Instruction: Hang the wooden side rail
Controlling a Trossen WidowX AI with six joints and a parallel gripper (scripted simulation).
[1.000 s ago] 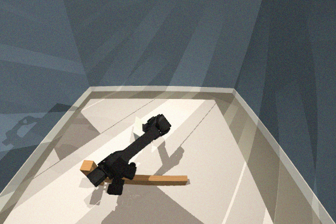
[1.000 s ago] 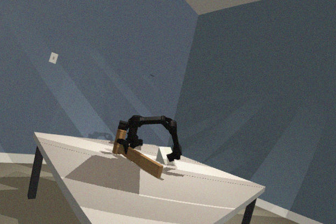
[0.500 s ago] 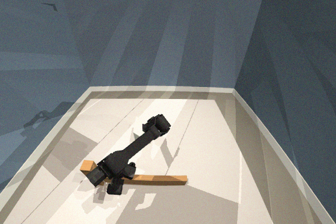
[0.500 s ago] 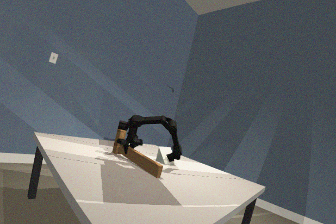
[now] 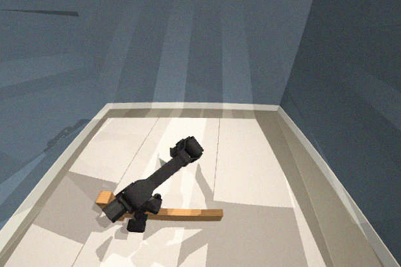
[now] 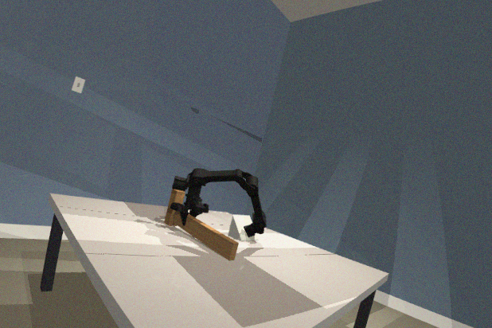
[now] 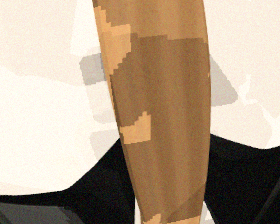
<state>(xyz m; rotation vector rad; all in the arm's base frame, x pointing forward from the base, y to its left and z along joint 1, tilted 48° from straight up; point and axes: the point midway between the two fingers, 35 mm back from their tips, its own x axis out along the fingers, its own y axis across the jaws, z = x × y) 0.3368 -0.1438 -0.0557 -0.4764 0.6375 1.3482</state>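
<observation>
Right now my gripper tip is 20 mm past the headboard post, 130 mm to the left of it and 40 mm below it.
</observation>
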